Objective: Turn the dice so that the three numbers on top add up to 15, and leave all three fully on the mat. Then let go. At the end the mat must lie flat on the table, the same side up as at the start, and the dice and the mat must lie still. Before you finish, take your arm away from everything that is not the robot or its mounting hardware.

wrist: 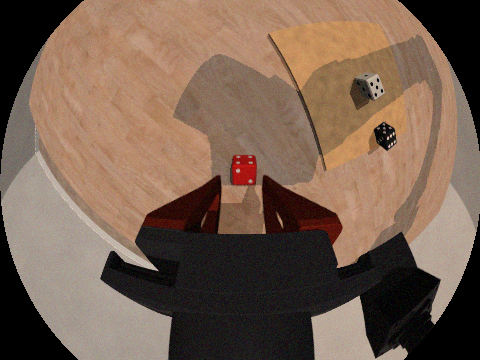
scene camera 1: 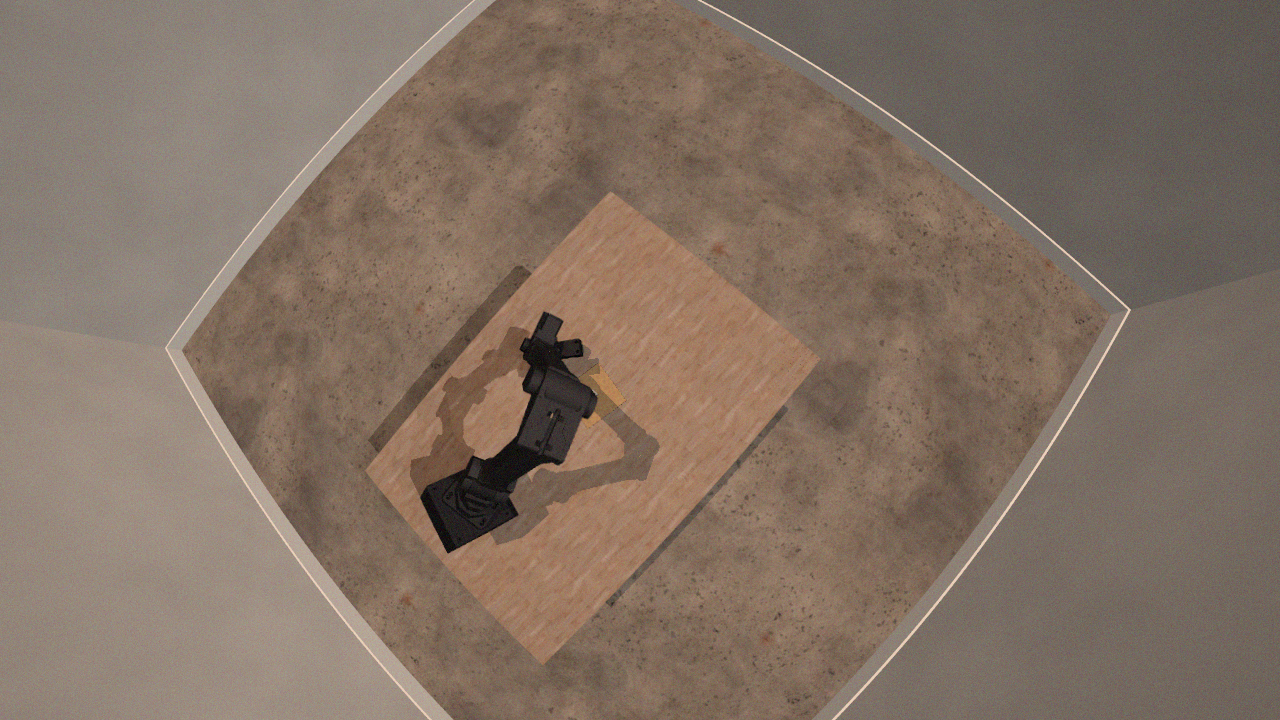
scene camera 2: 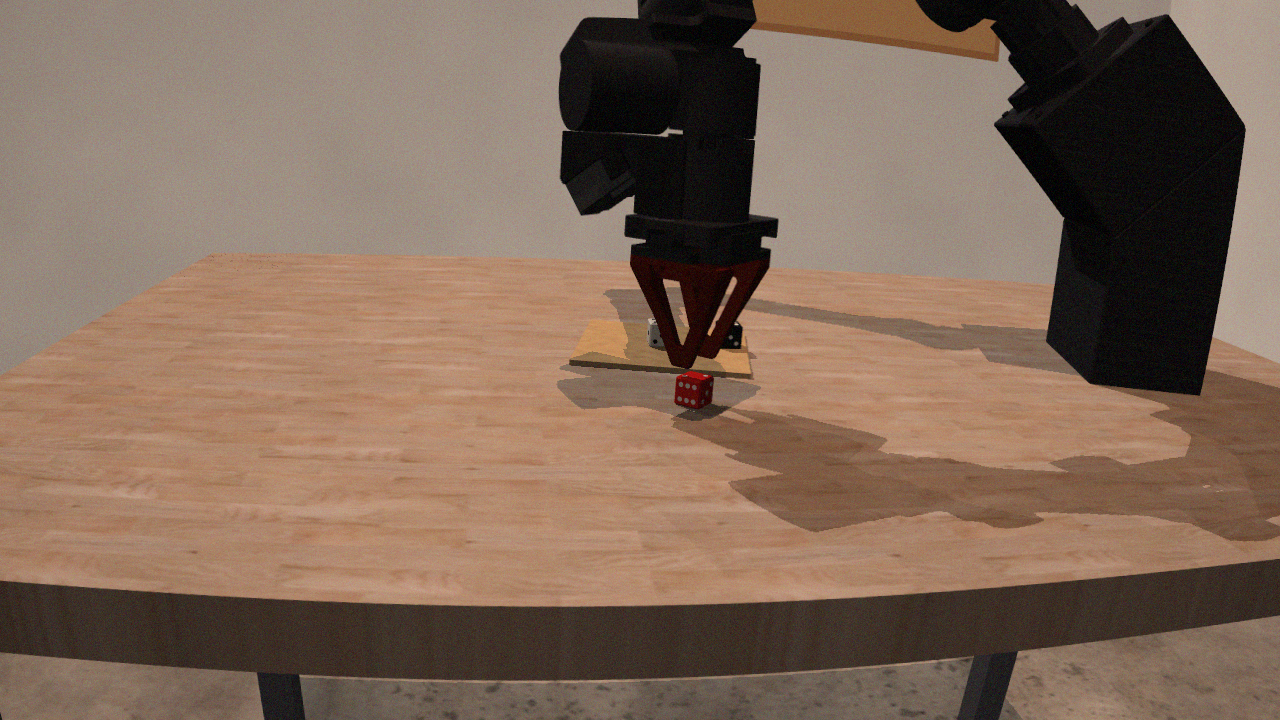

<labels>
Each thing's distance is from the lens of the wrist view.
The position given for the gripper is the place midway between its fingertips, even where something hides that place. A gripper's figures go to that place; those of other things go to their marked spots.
gripper [wrist: 241, 182]: 0.13 m
tan mat [wrist: 324, 58]: 0.15 m
</labels>
